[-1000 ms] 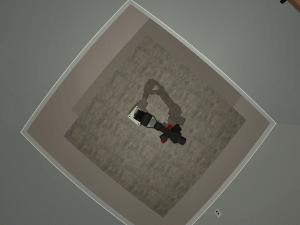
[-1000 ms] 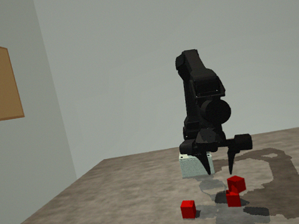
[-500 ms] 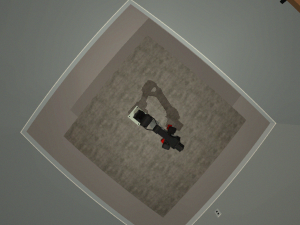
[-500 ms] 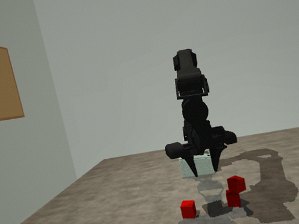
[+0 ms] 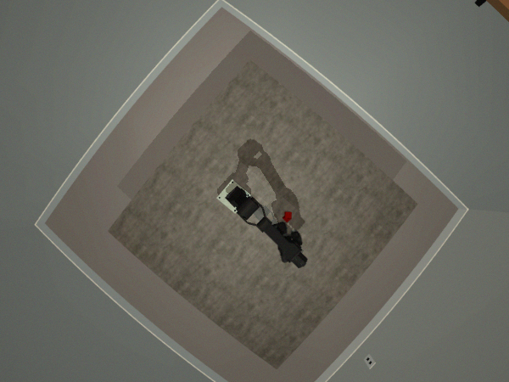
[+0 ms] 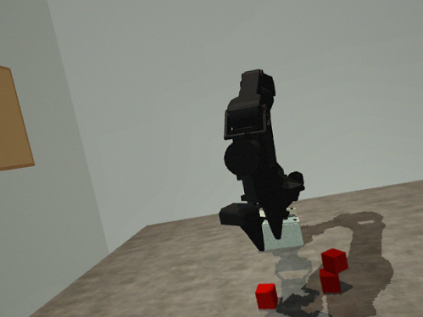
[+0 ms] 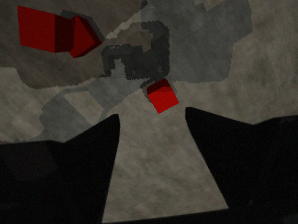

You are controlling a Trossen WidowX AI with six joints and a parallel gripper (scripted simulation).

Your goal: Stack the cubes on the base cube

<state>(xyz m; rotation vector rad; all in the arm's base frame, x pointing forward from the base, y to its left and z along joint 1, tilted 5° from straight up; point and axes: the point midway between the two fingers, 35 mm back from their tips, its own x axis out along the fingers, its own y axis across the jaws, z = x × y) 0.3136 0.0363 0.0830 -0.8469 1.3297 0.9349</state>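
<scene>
My gripper tip is 100 mm above the red cube, 30 mm to the left of it and 10 mm short of it.
</scene>
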